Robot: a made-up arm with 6 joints. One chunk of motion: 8 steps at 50 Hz.
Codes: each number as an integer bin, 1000 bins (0 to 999) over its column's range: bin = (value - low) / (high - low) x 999, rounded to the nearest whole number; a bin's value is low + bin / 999 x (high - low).
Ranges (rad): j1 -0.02..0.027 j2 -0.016..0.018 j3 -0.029..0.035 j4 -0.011..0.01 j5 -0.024..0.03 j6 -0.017..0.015
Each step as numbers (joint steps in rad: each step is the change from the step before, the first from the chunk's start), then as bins.
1 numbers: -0.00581 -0.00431 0.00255 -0.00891 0.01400 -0.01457
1 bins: 302 343 492 99 703 76
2 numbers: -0.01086 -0.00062 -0.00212 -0.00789 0.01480 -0.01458
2 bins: 194 452 420 148 718 76
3 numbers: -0.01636 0.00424 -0.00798 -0.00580 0.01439 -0.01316
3 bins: 77 595 328 247 710 120
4 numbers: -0.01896 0.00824 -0.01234 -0.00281 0.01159 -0.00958
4 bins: 22 712 260 390 658 232
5 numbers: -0.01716 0.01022 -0.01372 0.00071 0.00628 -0.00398
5 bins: 60 770 239 557 560 406
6 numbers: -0.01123 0.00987 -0.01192 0.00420 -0.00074 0.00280
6 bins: 186 760 267 723 430 618
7 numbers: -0.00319 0.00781 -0.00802 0.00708 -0.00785 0.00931
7 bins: 357 700 327 860 299 821
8 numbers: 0.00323 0.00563 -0.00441 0.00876 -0.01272 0.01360
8 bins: 494 636 384 940 209 955
